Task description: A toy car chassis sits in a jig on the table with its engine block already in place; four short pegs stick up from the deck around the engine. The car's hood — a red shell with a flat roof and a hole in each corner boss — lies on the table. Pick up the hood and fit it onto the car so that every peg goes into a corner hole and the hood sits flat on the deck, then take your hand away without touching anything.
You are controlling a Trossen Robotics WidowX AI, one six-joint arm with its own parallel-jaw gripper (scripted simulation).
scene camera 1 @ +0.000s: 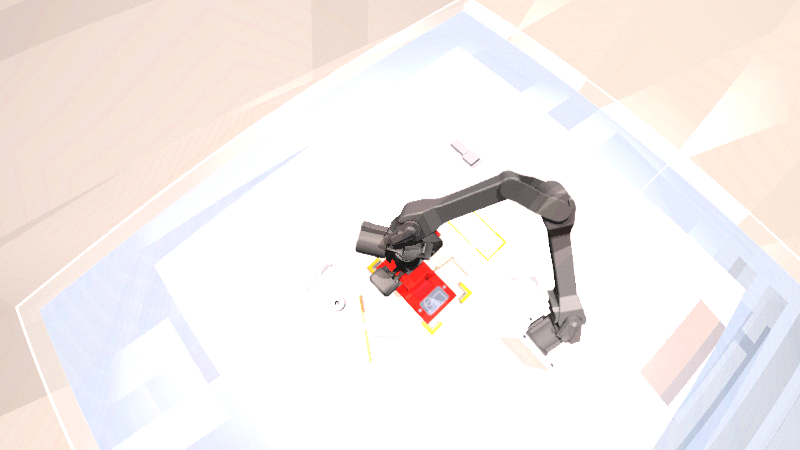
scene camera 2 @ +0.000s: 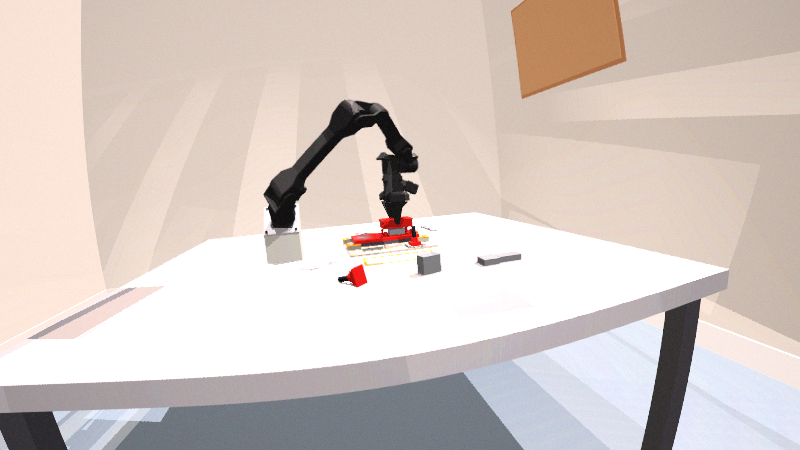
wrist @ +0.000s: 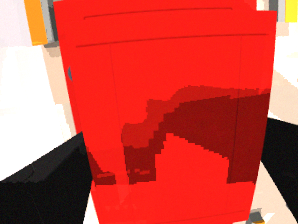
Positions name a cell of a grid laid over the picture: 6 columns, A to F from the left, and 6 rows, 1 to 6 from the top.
Scene:
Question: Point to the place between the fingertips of the gripper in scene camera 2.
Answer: C3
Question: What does the gripper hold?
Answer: A red hood.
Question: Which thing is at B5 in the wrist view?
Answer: The gripper.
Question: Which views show the gripper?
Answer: Scene camera 1, scene camera 2 and the wrist view: all of them.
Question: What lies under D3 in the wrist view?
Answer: A red hood.

